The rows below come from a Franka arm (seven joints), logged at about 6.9 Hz.
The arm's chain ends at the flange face. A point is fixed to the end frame.
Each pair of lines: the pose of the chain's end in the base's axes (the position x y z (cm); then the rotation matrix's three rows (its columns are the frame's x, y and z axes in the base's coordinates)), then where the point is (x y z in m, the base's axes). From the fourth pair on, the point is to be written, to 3 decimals.
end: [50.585 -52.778 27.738], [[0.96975 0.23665 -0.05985], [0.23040 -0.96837 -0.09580], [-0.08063 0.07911 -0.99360]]
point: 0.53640 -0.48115 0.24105
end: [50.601 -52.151 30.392], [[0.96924 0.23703 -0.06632], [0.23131 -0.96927 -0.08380], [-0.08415 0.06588 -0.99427]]
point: 0.53633 -0.47445 0.26796
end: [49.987 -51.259 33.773], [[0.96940 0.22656 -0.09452], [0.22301 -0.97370 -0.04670], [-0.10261 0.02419 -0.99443]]
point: 0.52978 -0.46460 0.30267
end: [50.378 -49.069 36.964], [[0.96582 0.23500 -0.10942], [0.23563 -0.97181 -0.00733], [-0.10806 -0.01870 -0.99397]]
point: 0.533 -0.441 0.336
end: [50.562 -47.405 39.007], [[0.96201 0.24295 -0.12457], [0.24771 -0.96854 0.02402], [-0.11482 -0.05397 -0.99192]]
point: 0.534 -0.423 0.358
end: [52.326 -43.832 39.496], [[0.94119 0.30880 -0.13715], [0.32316 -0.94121 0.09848], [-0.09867 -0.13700 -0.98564]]
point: 0.547 -0.383 0.367
